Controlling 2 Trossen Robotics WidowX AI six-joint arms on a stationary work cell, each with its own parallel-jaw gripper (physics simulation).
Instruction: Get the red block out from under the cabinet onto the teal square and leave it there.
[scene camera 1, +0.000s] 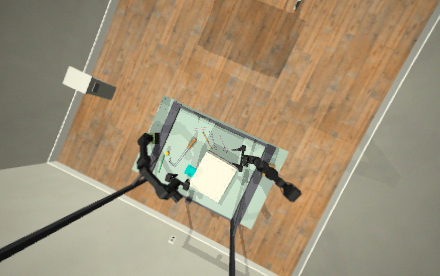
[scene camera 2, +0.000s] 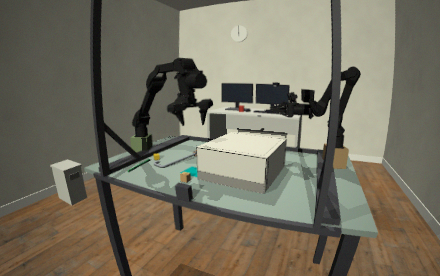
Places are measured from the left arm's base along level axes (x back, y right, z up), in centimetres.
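Where they show: left gripper, fingertip midpoint: (scene camera 1: 183, 177) (scene camera 2: 193, 125); right gripper, fingertip midpoint: (scene camera 1: 230, 156) (scene camera 2: 270, 108); left arm's base, link origin: (scene camera 1: 149, 138) (scene camera 2: 141, 135); right arm's base, link origin: (scene camera 2: 336, 146).
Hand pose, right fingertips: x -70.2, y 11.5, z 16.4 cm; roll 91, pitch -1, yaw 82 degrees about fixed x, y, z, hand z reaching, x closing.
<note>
Each offset is from my right fingertips to the top centre of the thing. "spot": to the spot under its first point.
The white cabinet {dx +14.4, dy +19.2, dz -12.1 cm} (scene camera 1: 214, 176) (scene camera 2: 232, 162) is a low, wide box on the table. The teal square (scene camera 1: 190, 170) (scene camera 2: 191, 171) lies flat beside it, on its left side in both views. The red block does not show in either view; the space under the cabinet is hidden. My left gripper (scene camera 1: 179, 180) (scene camera 2: 193, 124) is open and empty, pointing down above the table on the teal square's side of the cabinet. My right gripper (scene camera 1: 237, 159) (scene camera 2: 276, 108) is open and empty, near the cabinet's upper right edge in scene camera 1 and above the cabinet's height in scene camera 2.
A small tan block {dx +38.9, dy +27.8, dz -22.6 cm} (scene camera 2: 185, 177) sits by the teal square. A yellow block {dx +57.7, dy +2.1, dz -23.1 cm} (scene camera 1: 167, 153) (scene camera 2: 156, 157), a green stick {dx +63.7, dy +12.5, dz -24.9 cm} (scene camera 1: 161, 163) (scene camera 2: 139, 165) and an orange-handled tool {spot: dx +33.8, dy -7.3, dz -22.5 cm} (scene camera 1: 192, 143) lie to the left. Dark frame posts (scene camera 2: 336, 75) rise from the table edges.
</note>
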